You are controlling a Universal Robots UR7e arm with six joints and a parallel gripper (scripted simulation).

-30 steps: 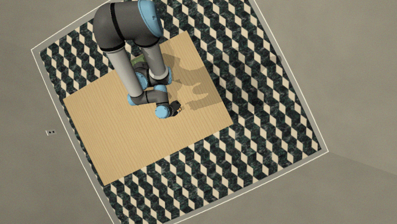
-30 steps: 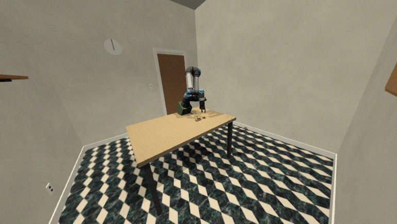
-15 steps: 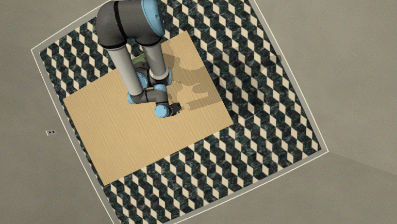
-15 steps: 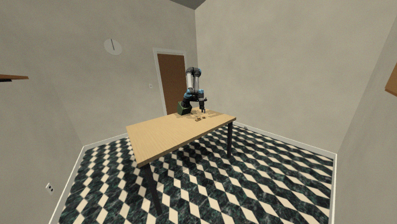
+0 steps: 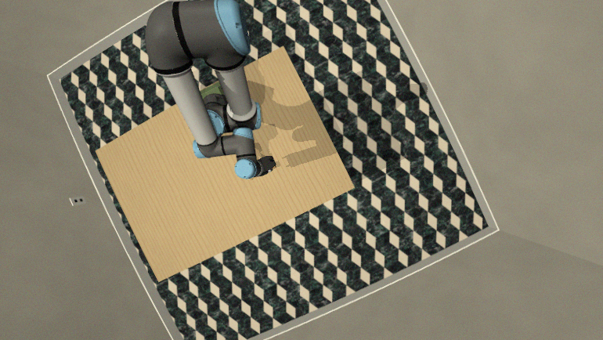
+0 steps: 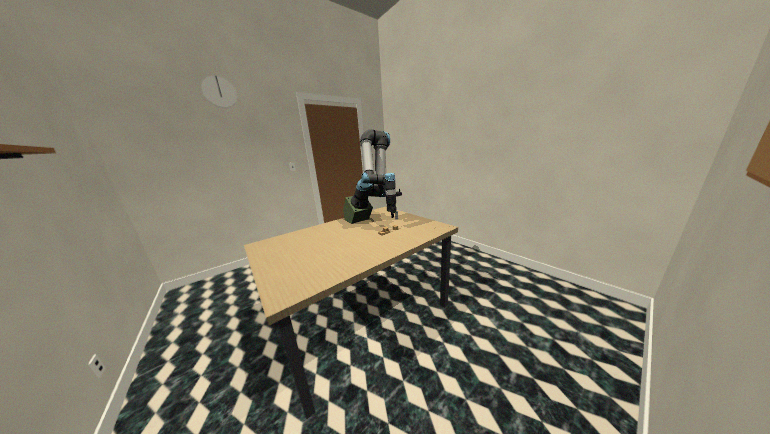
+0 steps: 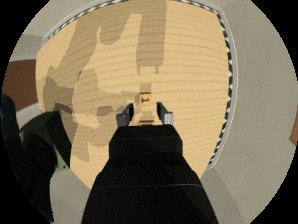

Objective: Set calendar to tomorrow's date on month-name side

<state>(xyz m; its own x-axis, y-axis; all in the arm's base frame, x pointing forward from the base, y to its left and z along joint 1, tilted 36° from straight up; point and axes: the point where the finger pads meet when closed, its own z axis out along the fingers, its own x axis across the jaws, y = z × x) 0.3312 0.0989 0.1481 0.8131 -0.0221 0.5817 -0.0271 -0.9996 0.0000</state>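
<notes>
The wooden cube is 9 cm below my hand. Round my hand: wooden tray: 11 cm to the right, 10 cm below.
</notes>
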